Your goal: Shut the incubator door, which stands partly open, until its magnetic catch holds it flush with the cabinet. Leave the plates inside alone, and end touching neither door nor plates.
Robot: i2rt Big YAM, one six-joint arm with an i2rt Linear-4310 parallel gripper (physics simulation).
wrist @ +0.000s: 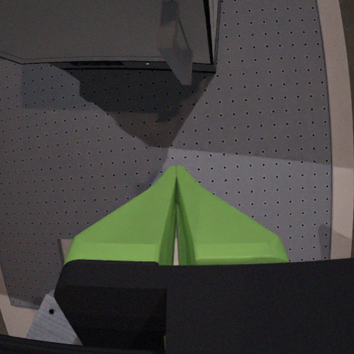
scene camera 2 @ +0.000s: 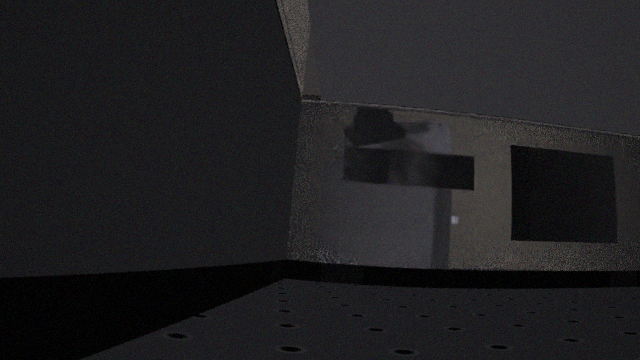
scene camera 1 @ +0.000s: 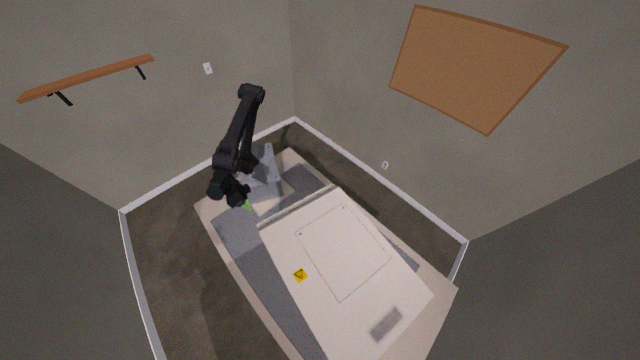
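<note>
The incubator cabinet is the large pale box in scene camera 1. Its door shows as a narrow edge there and as a grey panel at the top left of the wrist view, with a dark line along its right edge. Whether it is fully flush I cannot tell. The door handle stands out near that edge. My gripper has its green fingers shut and empty. Its tips are apart from the door and handle, in front of them. The plates inside are hidden.
A perforated grey board lies under the cabinet and gripper, on a pale table. A grey metal bracket stands by the arm's base. A shelf and a cork board are on the walls.
</note>
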